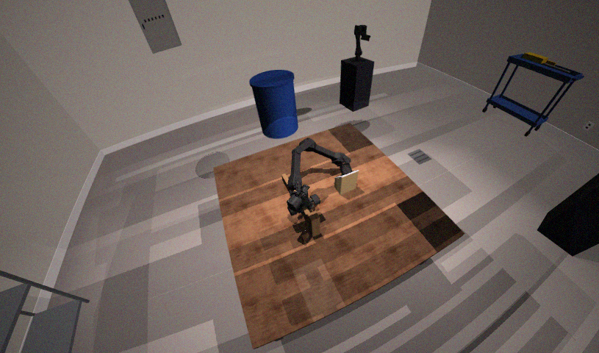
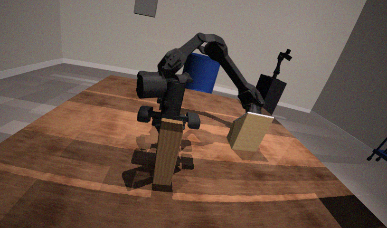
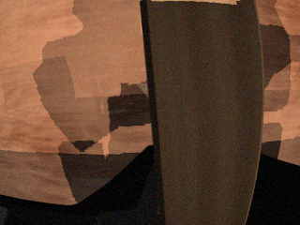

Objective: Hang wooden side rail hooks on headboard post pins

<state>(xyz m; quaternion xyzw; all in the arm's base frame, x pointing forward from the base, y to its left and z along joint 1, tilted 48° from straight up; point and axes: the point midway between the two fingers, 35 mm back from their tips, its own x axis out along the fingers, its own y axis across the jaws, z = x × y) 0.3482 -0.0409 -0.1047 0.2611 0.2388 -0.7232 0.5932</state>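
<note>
Now: gripper tip 120 mm to the right of the wooden headboard post, 40 mm below it and 10 mm short of it.
</note>
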